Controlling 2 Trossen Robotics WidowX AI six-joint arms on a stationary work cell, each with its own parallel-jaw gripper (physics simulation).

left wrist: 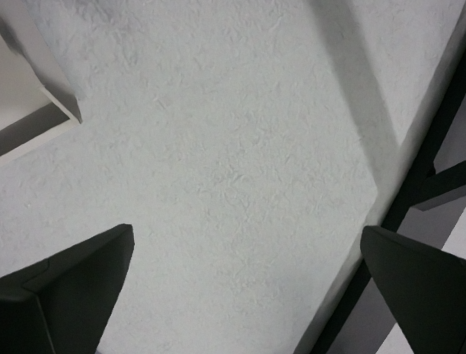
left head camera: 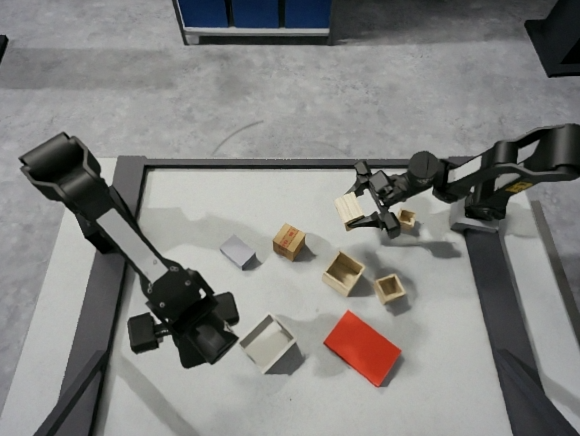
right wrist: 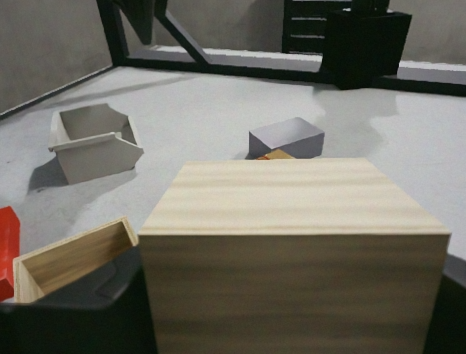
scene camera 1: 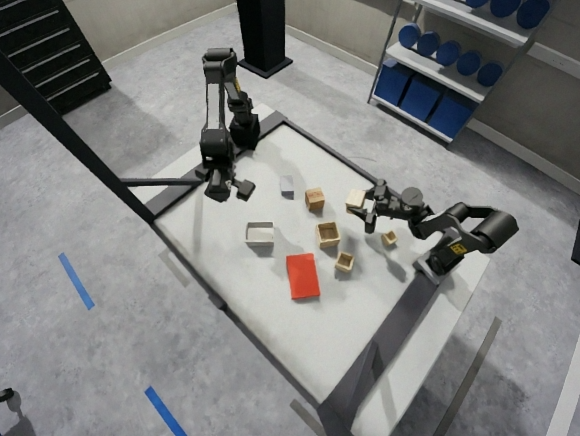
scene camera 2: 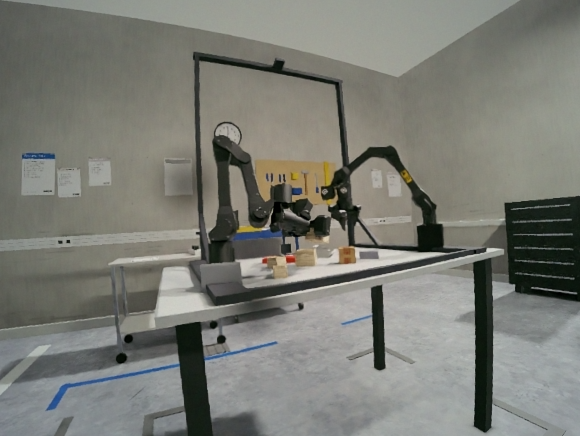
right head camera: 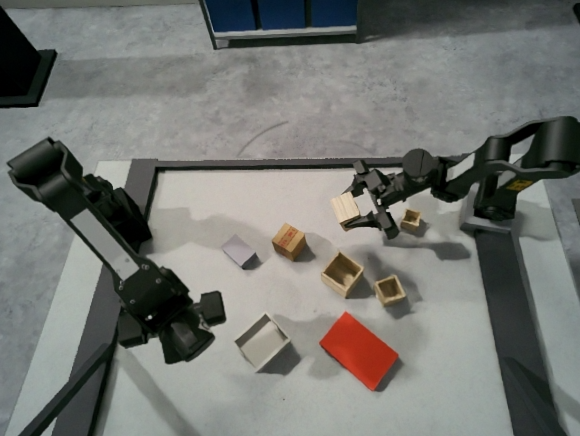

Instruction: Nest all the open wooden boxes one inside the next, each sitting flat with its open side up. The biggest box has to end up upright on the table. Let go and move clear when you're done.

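Places are measured from the left arm's base along level axes (x ahead, y left, z up), in centimetres.
Where they show: left gripper, fingertip midpoint: (left wrist: 250, 236) (right wrist: 155, 31) (scene camera 2: 349, 228); right gripper, fingertip midpoint: (left head camera: 342, 214) (right wrist: 273, 232) (scene camera 1: 349, 200) (right head camera: 339, 214); left arm's base at its link origin: (right wrist: 367, 12) (scene camera 1: 243, 120) (scene camera 2: 430, 224) (right head camera: 107, 210); right arm's base at its link origin: (left head camera: 479, 206) (scene camera 1: 438, 262) (scene camera 2: 221, 266) (right head camera: 490, 205).
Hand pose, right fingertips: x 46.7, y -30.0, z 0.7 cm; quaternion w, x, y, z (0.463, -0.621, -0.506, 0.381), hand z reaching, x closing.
Things, the pixels of their top centre, and the offset from my right fingertips.
- pale wooden box at its top centre: (right wrist: 286, 183) (right head camera: 348, 204) (left head camera: 352, 204) (scene camera 1: 358, 196) (scene camera 2: 316, 221) dx +1.9, dy -0.4, dz +3.7 cm
- open wooden box at its top centre: (right wrist: 83, 273) (right head camera: 342, 270) (left head camera: 344, 269) (scene camera 1: 328, 231) (scene camera 2: 305, 250) dx -5.0, dy -9.7, dz -6.5 cm
- smallest at its top centre: (right head camera: 411, 216) (left head camera: 406, 216) (scene camera 2: 279, 266) (scene camera 1: 391, 236) dx +17.4, dy -5.6, dz -8.9 cm
- light grey open tray at its top centre: (right wrist: 92, 119) (left head camera: 266, 339) (right head camera: 259, 338) (scene camera 1: 259, 229) (scene camera 2: 323, 245) dx -28.2, dy -13.8, dz -7.0 cm
- red block at its top centre: (right head camera: 358, 348) (left head camera: 362, 346) (scene camera 1: 302, 274) (scene camera 2: 281, 257) dx -10.7, dy -25.2, dz -10.1 cm
- brown carton at its top centre: (left head camera: 289, 237) (right head camera: 288, 237) (scene camera 1: 315, 194) (scene camera 2: 346, 247) dx -11.8, dy +3.9, dz -6.3 cm
- grey block at its top centre: (right wrist: 286, 131) (left head camera: 237, 249) (right head camera: 238, 249) (scene camera 1: 286, 183) (scene camera 2: 368, 250) dx -23.6, dy +8.6, dz -9.0 cm
My right gripper (left head camera: 351, 210) (right head camera: 347, 211) (right wrist: 273, 232) is shut on a pale wooden box (scene camera 1: 355, 199) (scene camera 2: 317, 238), raised above the table; closed faces show and its opening is hidden. An open wooden box (left head camera: 343, 273) (right head camera: 342, 274) (scene camera 1: 328, 234) stands upright near the middle, the largest of those on the table. A smaller one (left head camera: 390, 288) (right head camera: 390, 290) (scene camera 1: 344, 262) stands beside it, open side up. The smallest (left head camera: 406, 219) (right head camera: 411, 220) (scene camera 1: 389, 238) stands near the right arm's base, opening up. My left gripper (left wrist: 250, 236) is open and empty, above the table at the left in the left head camera.
A light grey open tray (left head camera: 268, 343) (right wrist: 95, 150) lies left of a red block (left head camera: 363, 348) (right head camera: 359, 351). A brown carton (left head camera: 289, 242) (scene camera 1: 315, 199) and a grey block (left head camera: 238, 251) (right wrist: 286, 137) are left of the largest standing wooden box. Dark rails border the table.
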